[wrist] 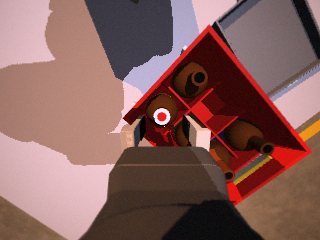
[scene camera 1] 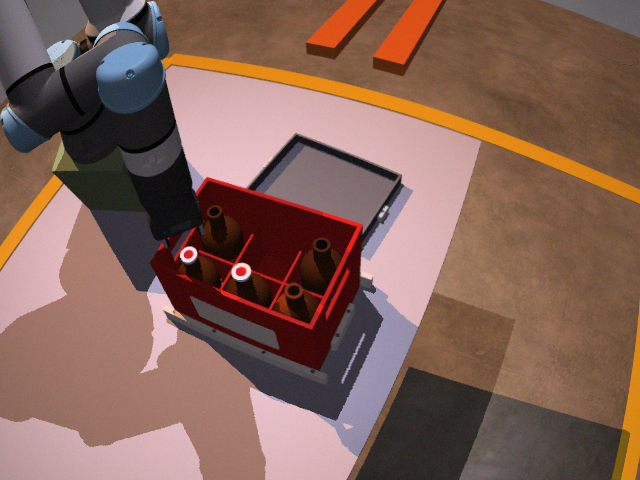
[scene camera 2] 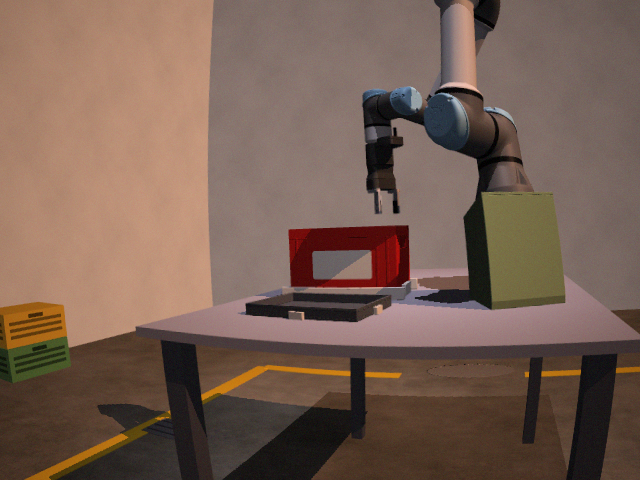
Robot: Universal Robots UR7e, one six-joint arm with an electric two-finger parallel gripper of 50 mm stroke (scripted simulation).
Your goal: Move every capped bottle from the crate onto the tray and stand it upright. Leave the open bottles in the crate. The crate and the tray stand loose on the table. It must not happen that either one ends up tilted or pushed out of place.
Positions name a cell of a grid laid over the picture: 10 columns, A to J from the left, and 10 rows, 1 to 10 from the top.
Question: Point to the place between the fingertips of my gripper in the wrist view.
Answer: At F6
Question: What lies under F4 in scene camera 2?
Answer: My gripper.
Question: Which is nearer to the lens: the capped bottle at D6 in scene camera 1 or the red crate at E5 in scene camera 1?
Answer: The capped bottle.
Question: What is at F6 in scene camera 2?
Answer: A red crate.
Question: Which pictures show my gripper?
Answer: The wrist view, scene camera 1 and scene camera 2: all of them.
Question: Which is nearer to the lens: the red crate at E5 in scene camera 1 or the dark tray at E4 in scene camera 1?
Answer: The red crate.
